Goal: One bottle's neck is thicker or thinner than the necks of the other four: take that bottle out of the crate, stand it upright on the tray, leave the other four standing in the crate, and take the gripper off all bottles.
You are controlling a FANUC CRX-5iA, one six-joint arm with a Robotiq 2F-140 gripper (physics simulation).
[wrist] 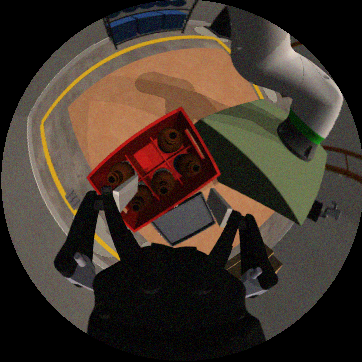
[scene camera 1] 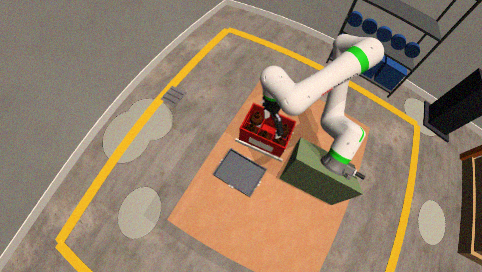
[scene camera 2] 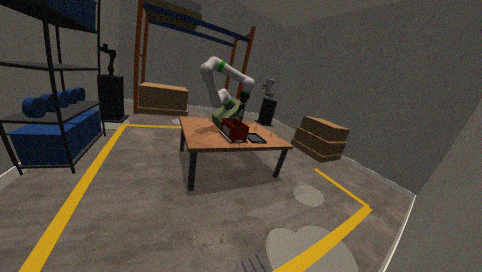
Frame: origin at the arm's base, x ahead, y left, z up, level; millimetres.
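Seen in the pictures: gripper, fingertip midpoint: (wrist: 173, 189) (scene camera 1: 272, 127) (scene camera 2: 238, 117); arm's base, origin of the base link: (wrist: 295, 140) (scene camera 1: 332, 167) (scene camera 2: 230, 106).
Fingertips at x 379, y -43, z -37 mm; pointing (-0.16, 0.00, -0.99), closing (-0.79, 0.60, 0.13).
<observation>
Offsets run from my fingertips to a thing's top centre. "spot": to the spot under its first point. Level surfaces: height alone.
The red crate @[dx +28, dy -34, dz -53 mm] (scene camera 1: 243, 134) (scene camera 2: 229, 131) (wrist: 206, 177) stands on the table and holds five brown bottles upright in its compartments. In the wrist view they are a far bottle @[dx -52, dy -90, dz -65 mm] (wrist: 171, 137), a right bottle @[dx -68, dy +2, dz -65 mm] (wrist: 189, 164), a near-middle bottle @[dx +25, dy +13, dz -65 mm] (wrist: 163, 182), a near-left bottle @[dx +109, dy +18, dz -65 mm] (wrist: 137, 200) and a left bottle @[dx +121, dy -72, dz -65 mm] (wrist: 118, 174); one middle compartment in the far row is empty. I cannot tell which neck differs. The grey tray @[spot: dx +38, dy +239, dz -223 mm] (scene camera 1: 240, 172) (scene camera 2: 257, 138) (wrist: 184, 220) lies beside the crate, bare. My gripper (scene camera 1: 272, 120) (wrist: 173, 189) is open and empty above the crate; its left pad partly overlaps the near-left bottle in the wrist view.
A green block (scene camera 1: 320, 175) (wrist: 280, 155) under the arm's base stands beside the crate on the wooden table @[dz -228 mm] (scene camera 1: 215, 215) (scene camera 2: 200, 142). A thin white bar @[spot: dx +15, dy +64, dz -199 mm] (scene camera 1: 259, 149) lies between crate and tray. A rack (scene camera 2: 52, 90) with blue bins stands off the table.
</observation>
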